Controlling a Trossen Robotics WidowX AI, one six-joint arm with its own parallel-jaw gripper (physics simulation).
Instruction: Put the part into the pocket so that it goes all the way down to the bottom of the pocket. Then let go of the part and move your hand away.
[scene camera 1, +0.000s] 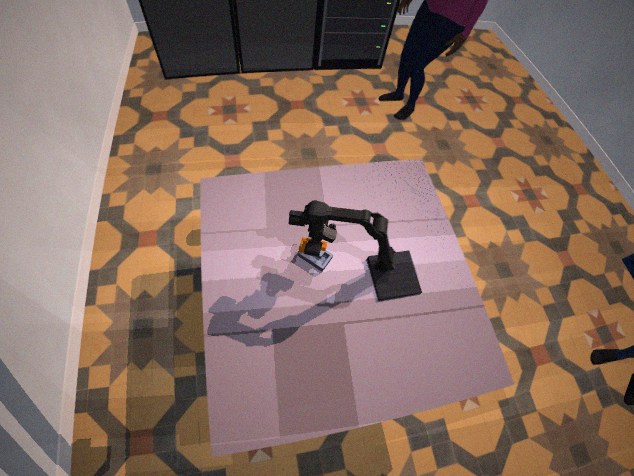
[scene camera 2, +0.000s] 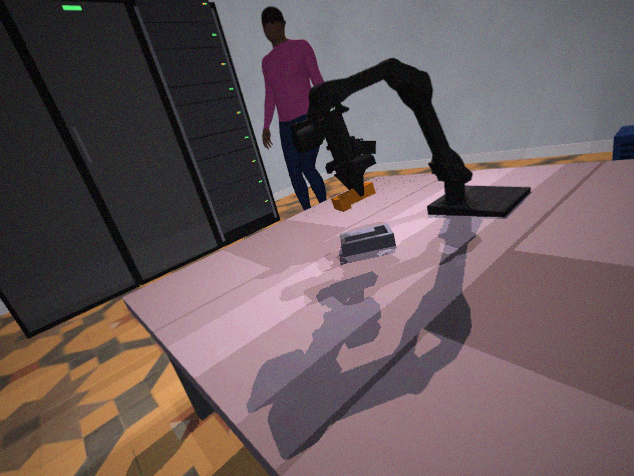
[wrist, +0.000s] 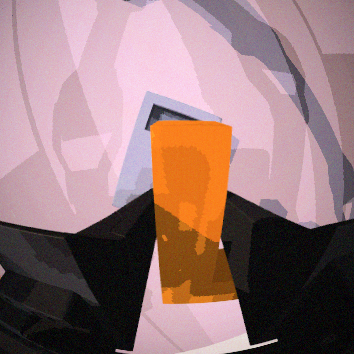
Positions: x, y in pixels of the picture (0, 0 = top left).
My gripper (scene camera 2: 359, 195) carries an orange L-shaped part (wrist: 190, 158), which touches nothing else.
